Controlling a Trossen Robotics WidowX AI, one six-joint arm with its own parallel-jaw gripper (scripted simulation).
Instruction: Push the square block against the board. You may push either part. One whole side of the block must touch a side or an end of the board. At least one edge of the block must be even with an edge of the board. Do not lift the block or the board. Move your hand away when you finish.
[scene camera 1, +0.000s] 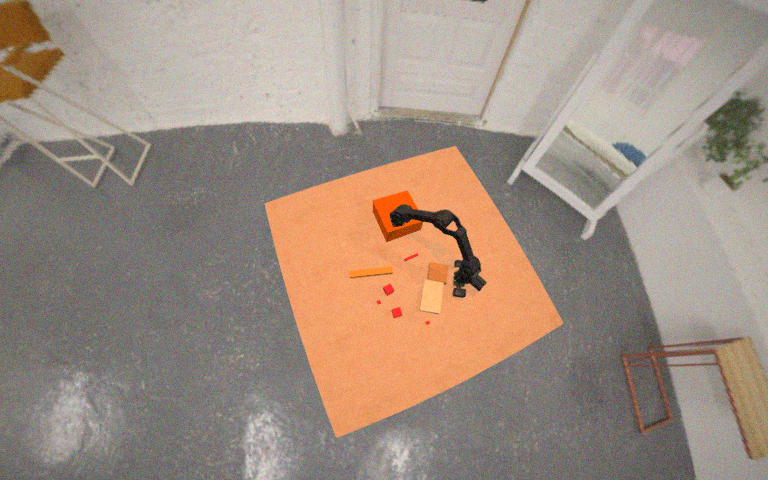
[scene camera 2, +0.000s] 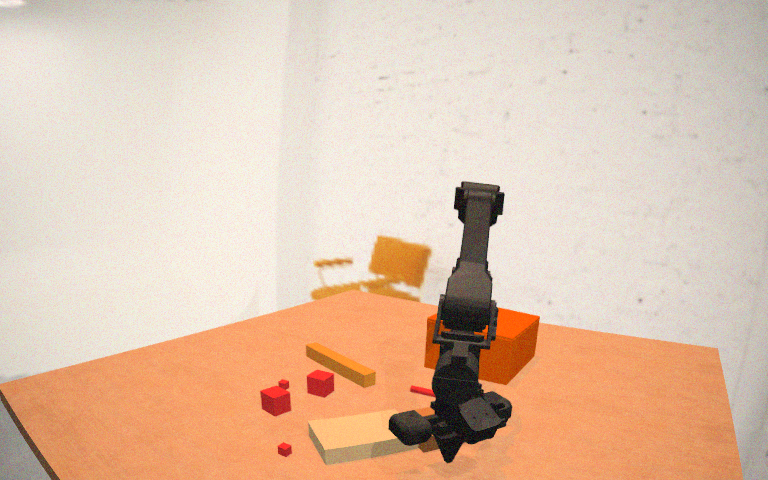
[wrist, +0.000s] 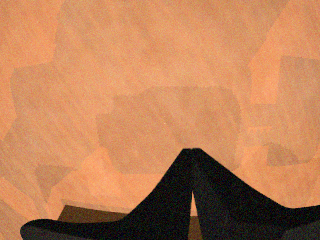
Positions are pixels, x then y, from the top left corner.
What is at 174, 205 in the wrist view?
My gripper.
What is my gripper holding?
Nothing.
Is my gripper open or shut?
Shut.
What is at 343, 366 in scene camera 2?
A long orange bar.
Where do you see my gripper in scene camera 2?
At 447, 461
